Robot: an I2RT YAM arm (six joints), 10 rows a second.
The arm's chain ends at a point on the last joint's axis. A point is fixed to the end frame.
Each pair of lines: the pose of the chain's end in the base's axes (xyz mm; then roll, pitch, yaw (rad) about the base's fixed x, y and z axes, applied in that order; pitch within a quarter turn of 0, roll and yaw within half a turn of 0), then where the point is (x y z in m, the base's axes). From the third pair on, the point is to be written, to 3 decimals.
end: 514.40 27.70 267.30 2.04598 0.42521 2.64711
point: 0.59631 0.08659 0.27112
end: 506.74 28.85 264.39 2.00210 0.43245 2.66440
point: 0.58637 0.09043 0.27216
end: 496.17 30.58 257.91 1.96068 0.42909 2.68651
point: 0.573 0.095 0.269
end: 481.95 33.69 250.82 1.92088 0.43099 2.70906
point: 0.556 0.101 0.265
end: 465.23 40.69 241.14 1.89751 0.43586 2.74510
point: 0.536 0.111 0.258
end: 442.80 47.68 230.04 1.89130 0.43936 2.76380
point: 0.512 0.119 0.247
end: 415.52 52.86 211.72 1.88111 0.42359 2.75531
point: 0.485 0.124 0.229
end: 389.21 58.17 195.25 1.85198 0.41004 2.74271
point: 0.459 0.128 0.215
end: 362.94 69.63 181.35 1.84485 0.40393 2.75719
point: 0.432 0.141 0.201
